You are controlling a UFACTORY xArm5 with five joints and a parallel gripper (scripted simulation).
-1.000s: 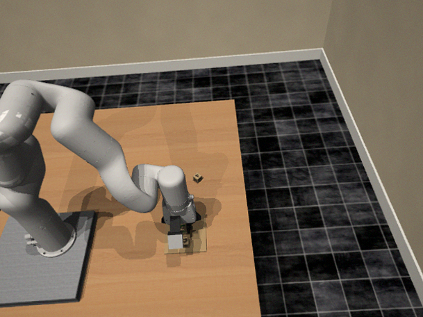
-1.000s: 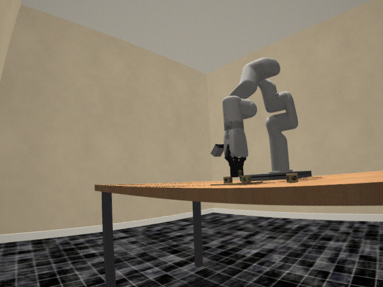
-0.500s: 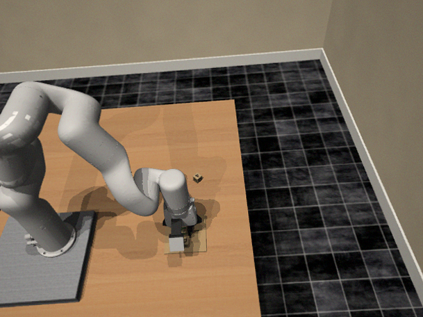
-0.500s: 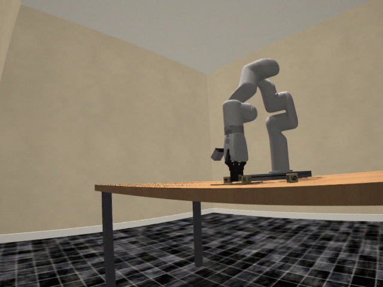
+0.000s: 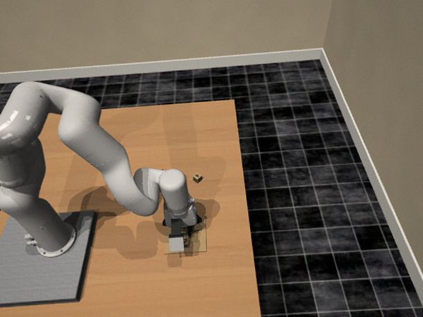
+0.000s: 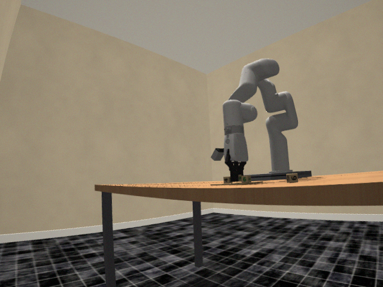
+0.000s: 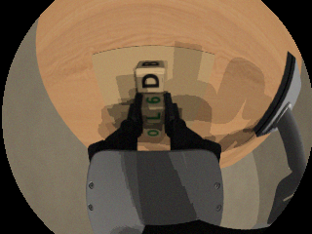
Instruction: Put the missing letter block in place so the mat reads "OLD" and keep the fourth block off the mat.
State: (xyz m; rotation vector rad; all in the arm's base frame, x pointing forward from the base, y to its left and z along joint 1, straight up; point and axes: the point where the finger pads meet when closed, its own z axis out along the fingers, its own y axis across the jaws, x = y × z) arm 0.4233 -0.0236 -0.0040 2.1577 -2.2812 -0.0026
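Now: the tan mat 30 mm below my hand.
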